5 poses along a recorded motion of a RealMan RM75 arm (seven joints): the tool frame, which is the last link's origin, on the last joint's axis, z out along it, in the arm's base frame.
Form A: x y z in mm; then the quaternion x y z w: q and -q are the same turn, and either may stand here.
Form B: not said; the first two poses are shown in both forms.
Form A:
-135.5 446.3 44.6 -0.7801 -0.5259 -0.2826 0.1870
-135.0 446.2 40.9 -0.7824 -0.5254 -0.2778 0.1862
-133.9 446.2 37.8 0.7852 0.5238 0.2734 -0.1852
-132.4 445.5 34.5 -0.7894 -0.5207 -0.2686 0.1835
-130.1 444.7 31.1 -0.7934 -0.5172 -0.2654 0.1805
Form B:
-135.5 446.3 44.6 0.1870 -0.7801 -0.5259 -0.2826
-135.0 446.2 40.9 0.1862 -0.7824 -0.5254 -0.2778
-133.9 446.2 37.8 0.1852 -0.7852 -0.5238 -0.2734
-132.4 445.5 34.5 0.1835 -0.7894 -0.5207 -0.2686
-130.1 444.7 31.1 0.1805 -0.7934 -0.5172 -0.2654

